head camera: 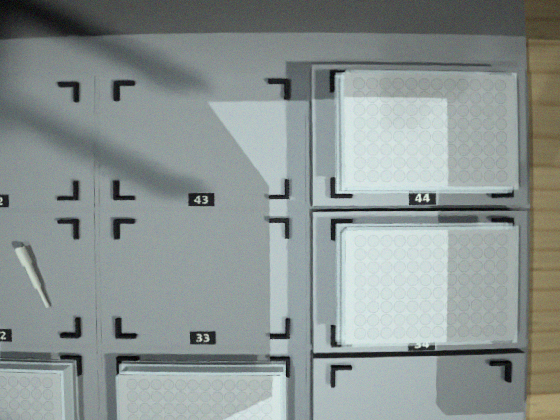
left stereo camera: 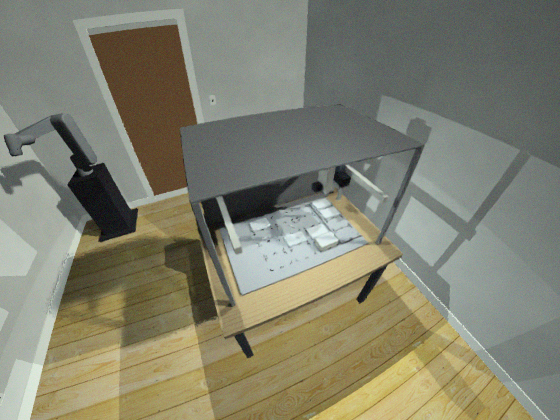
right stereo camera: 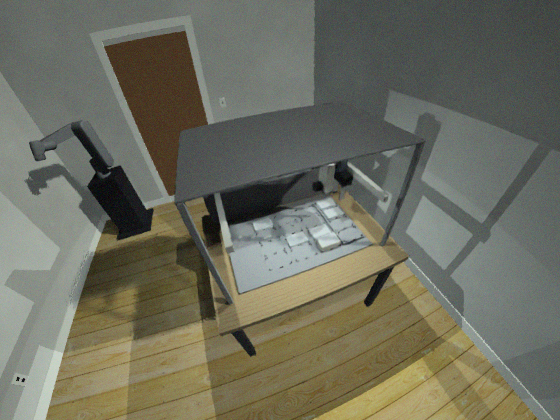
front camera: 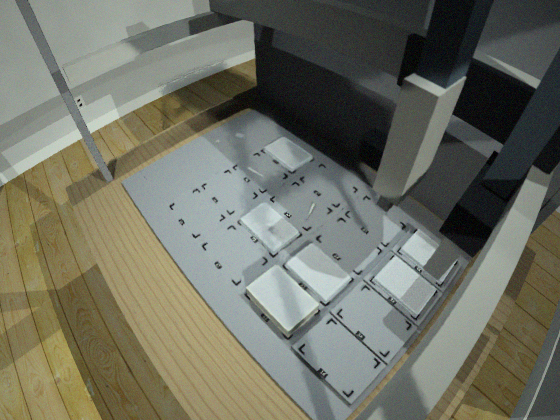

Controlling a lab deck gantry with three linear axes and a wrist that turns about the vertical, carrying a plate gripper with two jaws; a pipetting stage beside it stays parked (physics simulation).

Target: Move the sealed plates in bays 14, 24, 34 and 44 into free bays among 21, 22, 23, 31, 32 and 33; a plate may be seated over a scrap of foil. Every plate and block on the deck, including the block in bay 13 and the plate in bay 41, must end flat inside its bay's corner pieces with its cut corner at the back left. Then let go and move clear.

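Where they show: gripper, fingertip midpoint: (left stereo camera: 334,196) (right stereo camera: 338,195) (front camera: 442,258); robot's base, link origin: (left stereo camera: 271,270) (right stereo camera: 270,270) (front camera: 171,206).
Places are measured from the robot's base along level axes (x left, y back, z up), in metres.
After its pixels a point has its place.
Note:
In the front view, sealed plates lie in bay 22 (front camera: 270,227) @[x 0.148, y -0.236, z 0.014 m], bay 23 (front camera: 318,271) @[x 0.147, y -0.394, z 0.015 m] (head camera: 202,397) @[x 0.172, y -0.395, z 0.014 m], bay 34 (front camera: 402,282) @[x 0.254, y -0.547, z 0.029 m] (head camera: 427,285) @[x 0.258, y -0.553, z 0.029 m] and bay 44 (front camera: 425,250) @[x 0.363, y -0.542, z 0.029 m] (head camera: 427,132) @[x 0.362, y -0.553, z 0.029 m]. The pale block (front camera: 282,297) @[x 0.042, y -0.395, z 0.042 m] is in bay 13, and the plate (front camera: 288,152) @[x 0.362, y -0.070, z 0.014 m] is in bay 41. All look roughly level; cut corners and exact seating are too small to tell. My gripper (left stereo camera: 339,198) @[x 0.265, y -0.581, z 0.160 m] (right stereo camera: 342,198) @[x 0.265, y -0.581, z 0.160 m] hangs over the deck's back right, away from these plates, with no plate visible at its jaws. Its jaw opening cannot be made out. In the front view its jaws are hidden.
A pale pipette tip (front camera: 311,209) @[x 0.264, y -0.259, z 0.006 m] (head camera: 32,275) @[x 0.260, y -0.261, z 0.005 m] lies in bay 32; a thin pale piece (front camera: 255,172) @[x 0.245, y -0.061, z 0.004 m] lies in bay 31. The pipetting stage (front camera: 425,130) hangs beyond the deck's back edge. Bays 14 (front camera: 340,357) @[x 0.043, y -0.558, z 0.015 m] and 24 (front camera: 372,320) @[x 0.146, y -0.553, z 0.015 m] hold no plate.

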